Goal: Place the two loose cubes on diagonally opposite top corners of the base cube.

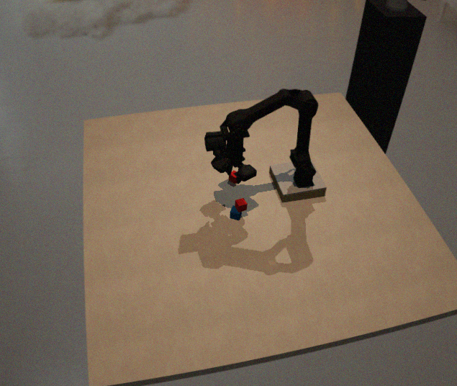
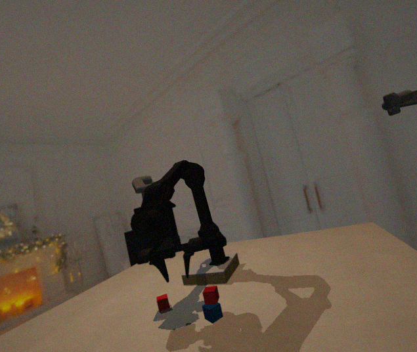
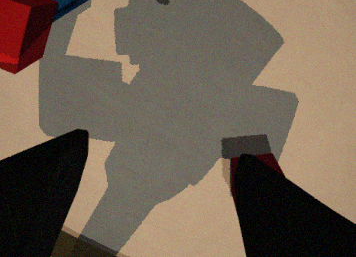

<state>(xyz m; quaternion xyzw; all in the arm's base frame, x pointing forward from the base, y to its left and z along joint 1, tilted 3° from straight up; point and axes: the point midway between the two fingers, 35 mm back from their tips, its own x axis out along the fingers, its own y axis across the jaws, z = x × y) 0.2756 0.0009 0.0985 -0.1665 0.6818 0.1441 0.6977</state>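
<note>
My gripper tip is now 10 mm short of the blue cube, 90 mm to the right of it and 80 mm above it.
</note>
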